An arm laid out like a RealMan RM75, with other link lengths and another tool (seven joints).
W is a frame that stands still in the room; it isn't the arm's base.
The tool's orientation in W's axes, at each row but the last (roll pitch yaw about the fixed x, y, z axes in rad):
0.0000 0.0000 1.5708
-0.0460 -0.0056 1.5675
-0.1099 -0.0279 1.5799
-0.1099 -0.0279 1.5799
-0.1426 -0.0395 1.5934
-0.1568 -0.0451 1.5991
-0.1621 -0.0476 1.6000
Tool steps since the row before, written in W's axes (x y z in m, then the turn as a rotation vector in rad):
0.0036 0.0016 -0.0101 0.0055 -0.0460 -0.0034
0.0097 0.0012 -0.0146 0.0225 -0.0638 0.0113
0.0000 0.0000 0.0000 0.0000 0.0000 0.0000
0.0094 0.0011 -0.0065 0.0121 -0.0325 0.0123
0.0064 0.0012 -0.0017 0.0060 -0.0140 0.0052
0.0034 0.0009 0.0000 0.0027 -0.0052 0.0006
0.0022 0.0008 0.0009 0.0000 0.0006 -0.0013
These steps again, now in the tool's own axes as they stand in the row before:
0.0016 -0.0036 -0.0101 -0.0460 -0.0055 -0.0034
0.0012 -0.0090 -0.0150 -0.0637 -0.0232 0.0106
0.0000 0.0000 0.0000 0.0000 0.0000 0.0000
0.0008 -0.0086 -0.0075 -0.0323 -0.0132 0.0118
0.0010 -0.0061 -0.0026 -0.0139 -0.0064 0.0049
0.0008 -0.0034 -0.0006 -0.0052 -0.0027 0.0004
0.0008 -0.0023 0.0005 0.0005 0.0002 -0.0013

